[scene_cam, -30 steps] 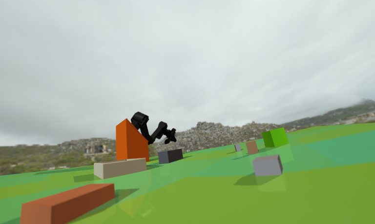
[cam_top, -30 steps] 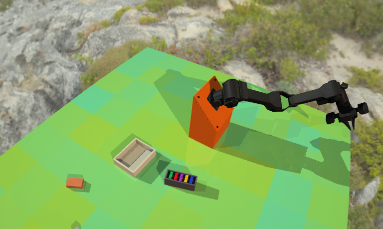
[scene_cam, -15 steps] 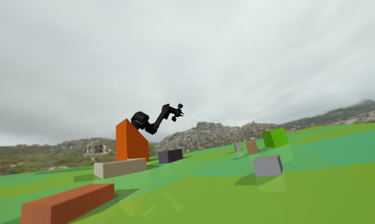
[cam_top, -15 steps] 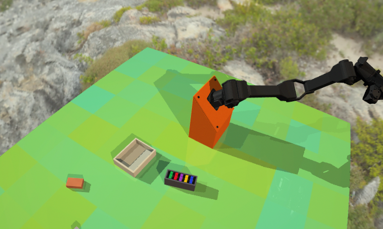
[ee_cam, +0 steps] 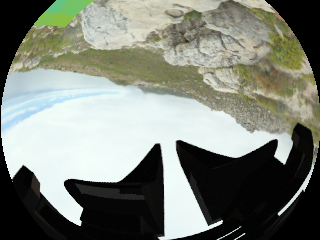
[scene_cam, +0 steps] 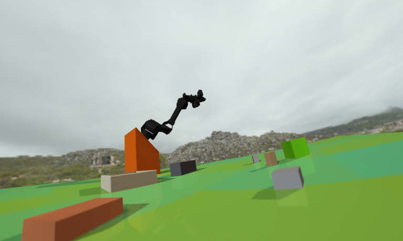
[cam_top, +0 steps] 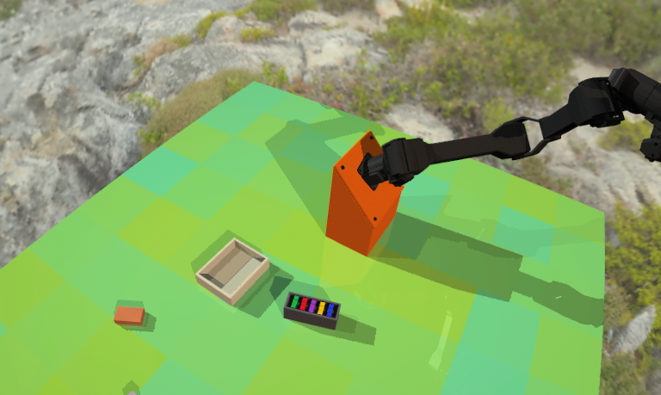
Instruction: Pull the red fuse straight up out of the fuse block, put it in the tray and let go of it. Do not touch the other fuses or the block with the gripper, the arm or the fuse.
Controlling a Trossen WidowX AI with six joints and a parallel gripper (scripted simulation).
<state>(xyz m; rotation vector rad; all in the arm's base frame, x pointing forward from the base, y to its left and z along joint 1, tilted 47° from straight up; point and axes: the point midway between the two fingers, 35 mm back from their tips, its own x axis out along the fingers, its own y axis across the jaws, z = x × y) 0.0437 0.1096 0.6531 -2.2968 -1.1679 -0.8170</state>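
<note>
Now: gripper tip 190 mm short of the red fuse, 590 mm to the left of it and 510 mm above it. The rest, counted from my gripper tip: green cube 530 mm ahead, 550 mm to the right, 520 mm below; then tray 170 mm ahead, 770 mm to the right, 530 mm below.
</note>
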